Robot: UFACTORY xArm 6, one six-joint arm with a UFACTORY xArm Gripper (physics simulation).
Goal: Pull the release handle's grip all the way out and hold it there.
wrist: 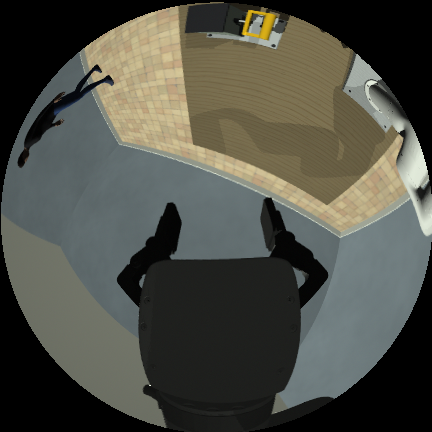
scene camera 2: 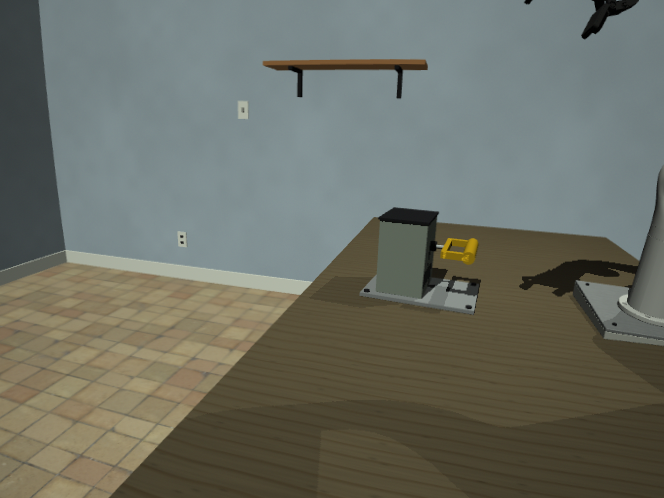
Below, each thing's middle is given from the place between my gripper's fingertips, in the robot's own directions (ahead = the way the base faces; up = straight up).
Right now my hand is 16 cm short of the grey base plate (scene camera 2: 450, 295), 26 cm to the left of it and 50 cm above it.
